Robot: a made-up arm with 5 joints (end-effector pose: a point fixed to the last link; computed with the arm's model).
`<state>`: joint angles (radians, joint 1 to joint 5).
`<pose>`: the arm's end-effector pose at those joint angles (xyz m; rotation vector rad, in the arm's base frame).
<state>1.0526 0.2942 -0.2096 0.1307 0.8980</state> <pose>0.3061 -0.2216 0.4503 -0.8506 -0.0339 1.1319</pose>
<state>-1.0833 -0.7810 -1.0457 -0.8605 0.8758</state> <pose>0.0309 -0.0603 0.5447 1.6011 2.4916 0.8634</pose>
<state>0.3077 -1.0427 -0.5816 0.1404 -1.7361</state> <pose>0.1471 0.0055 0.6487 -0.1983 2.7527 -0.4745</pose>
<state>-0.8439 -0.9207 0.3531 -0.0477 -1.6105</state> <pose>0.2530 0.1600 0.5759 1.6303 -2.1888 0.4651</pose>
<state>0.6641 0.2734 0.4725 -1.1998 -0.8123</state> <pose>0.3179 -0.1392 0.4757 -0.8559 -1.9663 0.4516</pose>
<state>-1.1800 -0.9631 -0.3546 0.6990 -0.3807</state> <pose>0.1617 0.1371 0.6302 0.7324 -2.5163 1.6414</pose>
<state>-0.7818 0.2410 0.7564 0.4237 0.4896</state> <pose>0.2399 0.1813 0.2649 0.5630 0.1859 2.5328</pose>
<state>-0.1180 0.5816 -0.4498 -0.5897 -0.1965</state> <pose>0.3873 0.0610 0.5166 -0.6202 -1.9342 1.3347</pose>
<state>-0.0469 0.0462 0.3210 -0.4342 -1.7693</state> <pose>0.4013 0.0277 0.4374 0.6970 -2.0554 -0.0944</pose>
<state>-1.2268 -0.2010 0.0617 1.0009 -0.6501</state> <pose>0.2044 0.2563 0.3972 0.8731 -0.6938 1.9048</pose>
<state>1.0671 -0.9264 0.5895 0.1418 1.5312</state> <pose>0.2753 -0.1530 0.5303 -1.2020 0.6721 1.2941</pose>
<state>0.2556 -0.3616 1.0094 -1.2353 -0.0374</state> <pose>0.3266 -0.0196 0.5212 -1.1563 -1.6597 1.1732</pose>
